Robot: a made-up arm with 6 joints.
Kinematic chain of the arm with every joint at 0, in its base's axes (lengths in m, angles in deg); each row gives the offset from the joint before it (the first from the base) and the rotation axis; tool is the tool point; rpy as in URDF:
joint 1: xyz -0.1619 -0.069 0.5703 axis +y
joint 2: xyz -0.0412 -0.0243 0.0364 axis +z
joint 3: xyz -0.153 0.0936 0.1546 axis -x
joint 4: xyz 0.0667 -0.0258 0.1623 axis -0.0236 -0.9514 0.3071
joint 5: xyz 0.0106 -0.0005 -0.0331 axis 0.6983 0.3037 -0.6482
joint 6: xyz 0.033 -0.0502 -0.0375 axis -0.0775 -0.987 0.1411
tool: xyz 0.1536 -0.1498 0.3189 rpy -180 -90 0
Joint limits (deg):
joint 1: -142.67..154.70
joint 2: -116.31..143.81
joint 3: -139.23..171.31
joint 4: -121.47..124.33
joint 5: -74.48..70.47
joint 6: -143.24..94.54
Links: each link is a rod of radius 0.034 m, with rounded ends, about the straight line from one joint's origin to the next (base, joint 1, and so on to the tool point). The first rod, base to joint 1, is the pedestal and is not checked.
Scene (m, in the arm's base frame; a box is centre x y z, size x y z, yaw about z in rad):
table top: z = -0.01
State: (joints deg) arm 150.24 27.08 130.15 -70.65 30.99 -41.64
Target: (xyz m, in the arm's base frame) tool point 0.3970 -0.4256 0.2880
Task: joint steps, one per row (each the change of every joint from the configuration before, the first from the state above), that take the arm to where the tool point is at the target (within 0.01 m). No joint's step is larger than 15 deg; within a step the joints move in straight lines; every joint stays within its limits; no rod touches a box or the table.
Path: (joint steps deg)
1: 1.12 11.67 -7.59 -5.78 4.04 -1.27
2: 1.11 11.67 -7.60 -5.78 4.04 -1.27
3: 1.11 11.67 -7.59 -5.78 4.04 -1.27
4: 1.12 11.67 -7.60 -5.78 4.04 -1.27

